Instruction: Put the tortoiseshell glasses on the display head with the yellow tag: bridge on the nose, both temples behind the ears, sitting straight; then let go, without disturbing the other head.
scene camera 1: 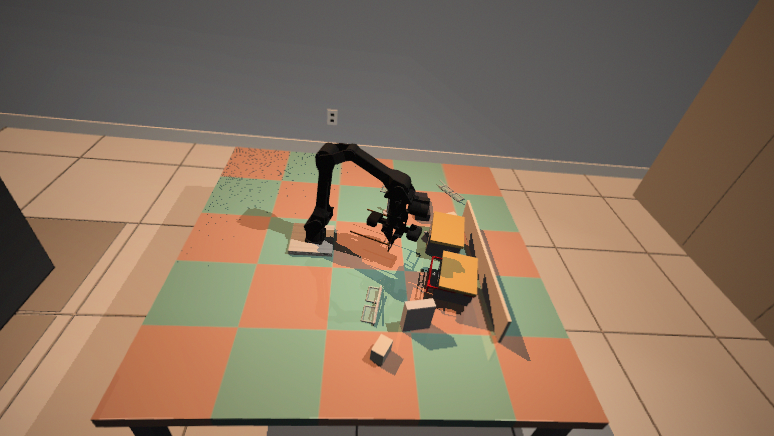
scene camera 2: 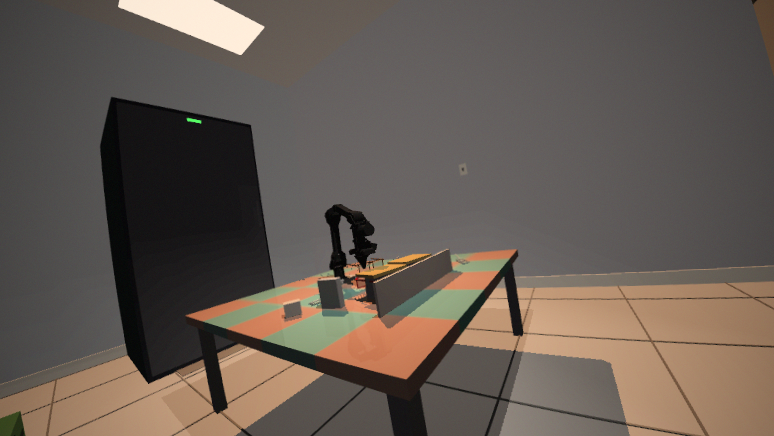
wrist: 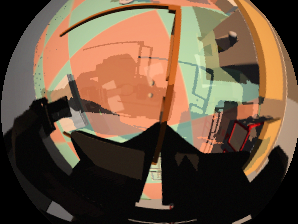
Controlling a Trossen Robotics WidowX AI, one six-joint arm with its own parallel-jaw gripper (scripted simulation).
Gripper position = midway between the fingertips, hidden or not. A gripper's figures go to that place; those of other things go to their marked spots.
My gripper [scene camera 1: 391, 243]: 1.40 m from the lens. A grey box [scene camera 1: 417, 314] is 1.21 m from the lens. A long upright board [scene camera 1: 501, 320]: 1.29 m from the lens. A display head [scene camera 1: 446, 233] is 1.46 m from the lens. A display head [scene camera 1: 458, 273] is 1.32 m from the lens.
